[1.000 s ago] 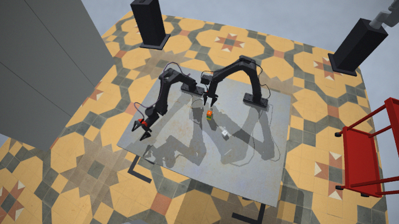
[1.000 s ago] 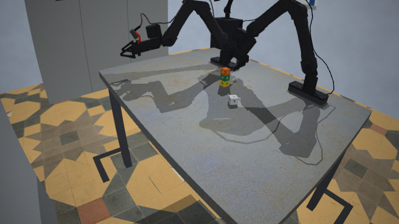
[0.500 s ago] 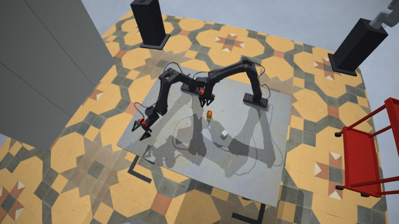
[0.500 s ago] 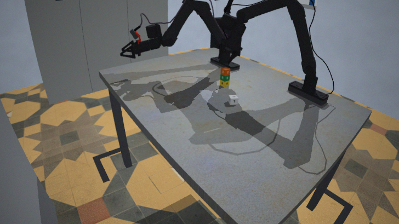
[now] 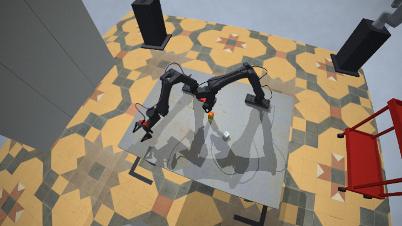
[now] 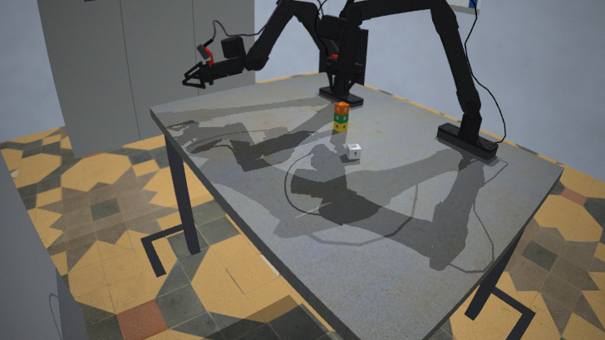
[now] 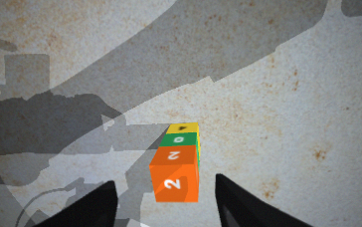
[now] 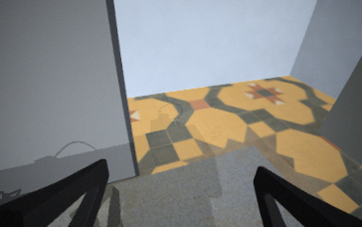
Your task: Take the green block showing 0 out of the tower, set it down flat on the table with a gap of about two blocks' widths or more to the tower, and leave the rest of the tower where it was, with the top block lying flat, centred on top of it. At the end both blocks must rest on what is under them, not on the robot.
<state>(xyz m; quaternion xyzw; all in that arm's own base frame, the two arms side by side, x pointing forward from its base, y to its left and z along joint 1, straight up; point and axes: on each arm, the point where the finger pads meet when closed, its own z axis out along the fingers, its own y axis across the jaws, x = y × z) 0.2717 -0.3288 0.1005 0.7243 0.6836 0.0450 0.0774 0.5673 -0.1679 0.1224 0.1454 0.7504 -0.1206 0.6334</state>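
Now: left hand 50 mm above the orange block showing 2, 20 mm to the right of it and 10 mm short of it. From my left hand the other things lie so: yellow block: 110 mm below, 20 mm to the left, 10 mm ahead; green block showing 0: 80 mm below, 20 mm to the left, 10 mm ahead.
The green block showing 0 lies 43 cm to the left of my right hand, 31 cm behind it and 9 cm below it. The rest, counted from my right hand: yellow block (43 cm to the left, 31 cm behind, 12 cm below); orange block showing 2 (43 cm to the left, 31 cm behind, 6 cm below).
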